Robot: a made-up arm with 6 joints. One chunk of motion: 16 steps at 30 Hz.
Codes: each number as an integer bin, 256 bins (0 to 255) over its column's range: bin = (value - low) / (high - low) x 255, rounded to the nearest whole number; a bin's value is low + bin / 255 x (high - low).
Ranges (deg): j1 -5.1..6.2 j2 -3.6..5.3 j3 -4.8..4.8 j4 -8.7..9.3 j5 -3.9..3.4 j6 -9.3..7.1
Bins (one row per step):
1: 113 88 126 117 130 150
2: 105 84 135 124 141 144
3: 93 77 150 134 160 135
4: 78 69 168 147 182 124
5: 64 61 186 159 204 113
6: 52 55 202 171 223 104
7: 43 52 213 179 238 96
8: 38 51 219 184 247 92
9: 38 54 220 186 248 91
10: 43 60 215 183 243 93
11: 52 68 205 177 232 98
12: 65 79 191 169 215 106
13: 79 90 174 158 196 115
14: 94 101 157 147 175 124
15: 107 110 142 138 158 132
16: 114 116 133 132 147 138
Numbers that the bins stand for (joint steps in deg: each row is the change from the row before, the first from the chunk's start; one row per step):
1: -0.093 -0.529 -0.056 -0.441 -0.178 0.347
2: -0.447 -0.668 0.282 0.053 0.136 -0.039
3: -0.979 -0.913 0.847 0.759 0.680 -0.618
4: -1.644 -1.192 1.525 1.676 1.310 -1.325
5: -2.264 -1.471 2.202 2.524 1.940 -2.033
6: -2.796 -1.680 2.805 3.371 2.484 -2.611
7: -3.195 -1.785 3.219 3.935 2.913 -3.126
8: -3.416 -1.820 3.445 4.288 3.171 -3.383
9: -3.416 -1.715 3.482 4.429 3.200 -3.447
10: -3.195 -1.506 3.294 4.218 3.056 -3.319
11: -2.796 -1.227 2.918 3.794 2.742 -2.997
12: -2.220 -0.843 2.391 3.229 2.255 -2.483
13: -1.599 -0.459 1.751 2.453 1.711 -1.904
14: -0.935 -0.075 1.111 1.676 1.110 -1.325
15: -0.358 0.239 0.546 1.041 0.623 -0.811
16: -0.048 0.449 0.207 0.618 0.308 -0.425

